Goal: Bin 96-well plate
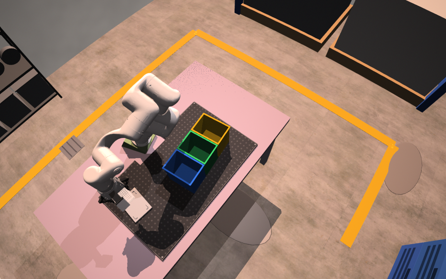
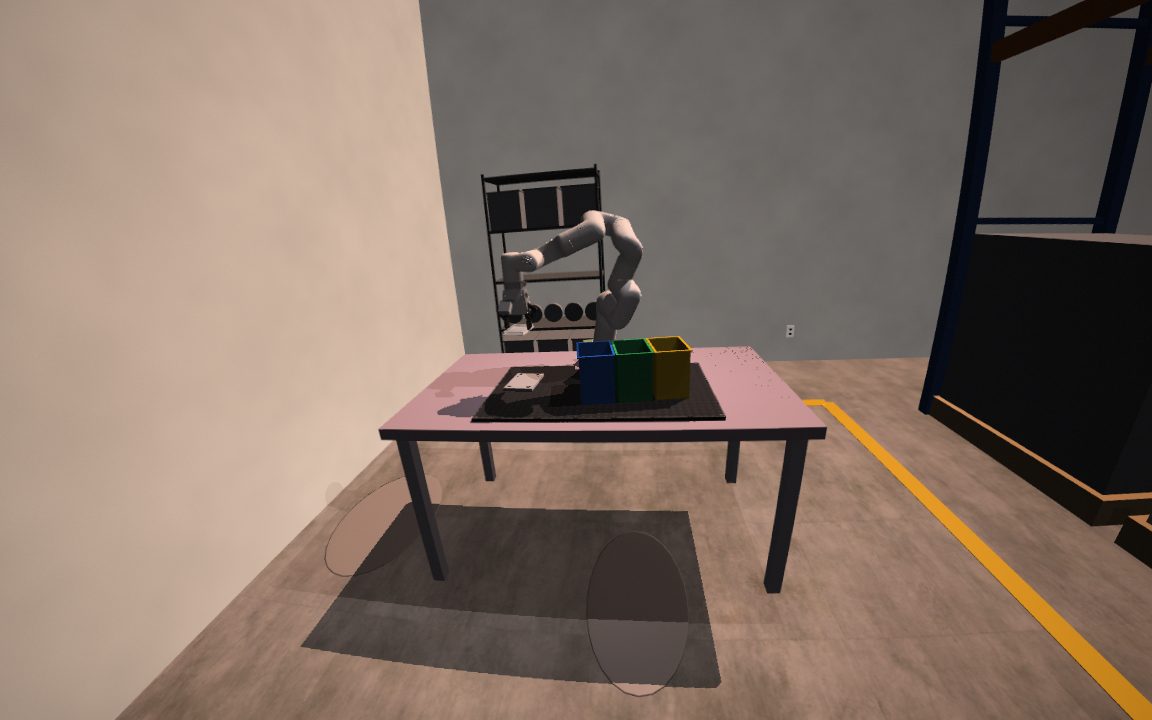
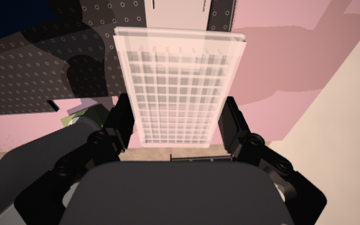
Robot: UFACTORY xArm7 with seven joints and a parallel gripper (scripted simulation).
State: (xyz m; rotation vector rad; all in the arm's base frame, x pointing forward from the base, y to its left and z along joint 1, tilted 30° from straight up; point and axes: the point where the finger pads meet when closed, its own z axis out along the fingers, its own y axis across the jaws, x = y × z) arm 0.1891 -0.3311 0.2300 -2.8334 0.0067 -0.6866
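My gripper is now 7 cm short of the blue bin, 32 cm to the right of it and 15 cm above it. Round my hand: plate nest N1: 23 cm below; green bin: 4 cm ahead, 45 cm to the left, 15 cm below; 96-well plate: 1 cm below.
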